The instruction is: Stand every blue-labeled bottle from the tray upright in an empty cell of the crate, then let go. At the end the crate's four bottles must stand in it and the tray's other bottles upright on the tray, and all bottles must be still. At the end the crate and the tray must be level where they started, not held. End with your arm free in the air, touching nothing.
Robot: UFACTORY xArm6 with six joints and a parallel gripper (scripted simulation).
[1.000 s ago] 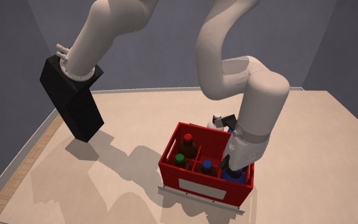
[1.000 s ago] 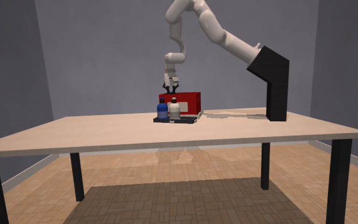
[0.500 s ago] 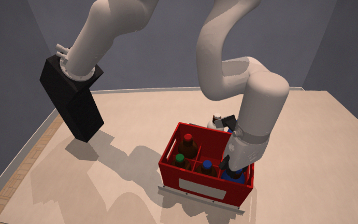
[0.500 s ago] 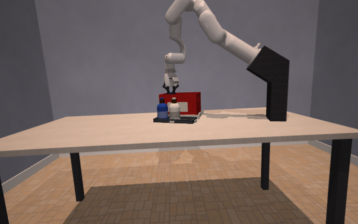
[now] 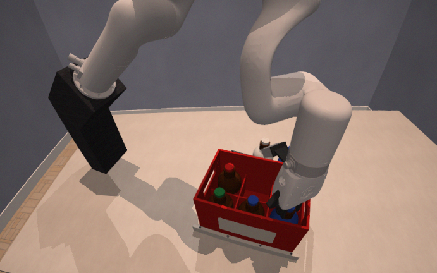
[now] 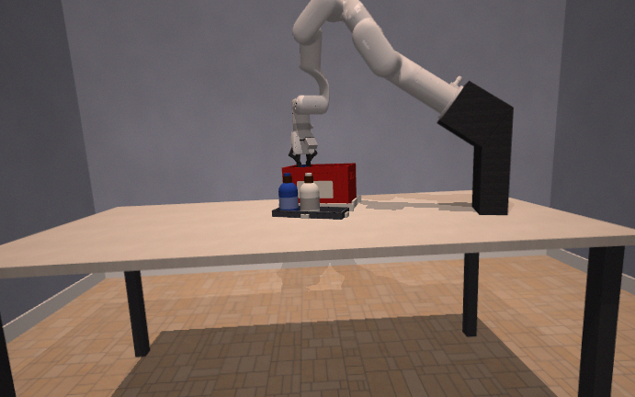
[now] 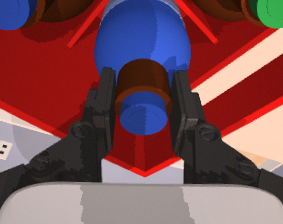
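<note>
The crate is 4 cm behind my hand, 9 cm to the left of it and 9 cm below it. Round my hand: dark tray (8 cm ahead, 23 cm to the left, 16 cm below); then white-labeled bottle (8 cm ahead, 23 cm to the left, 9 cm below).
</note>
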